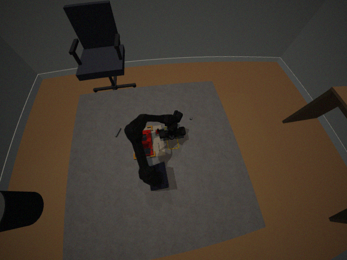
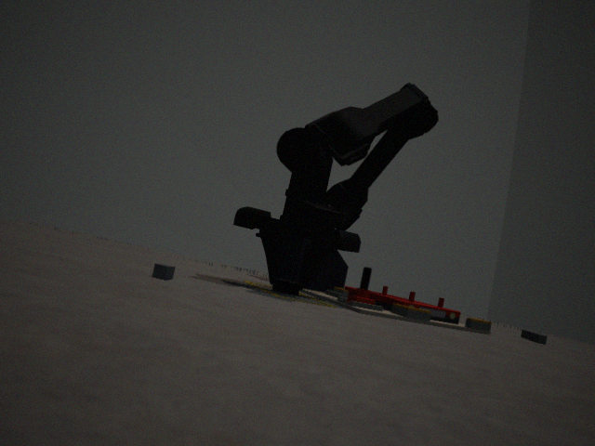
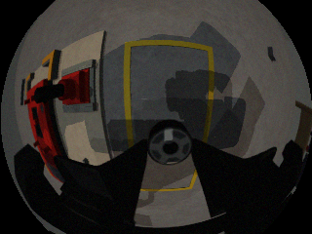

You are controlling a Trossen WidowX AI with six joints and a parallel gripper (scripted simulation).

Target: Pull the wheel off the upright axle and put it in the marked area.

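Now: the wheel right at my gripper tip.
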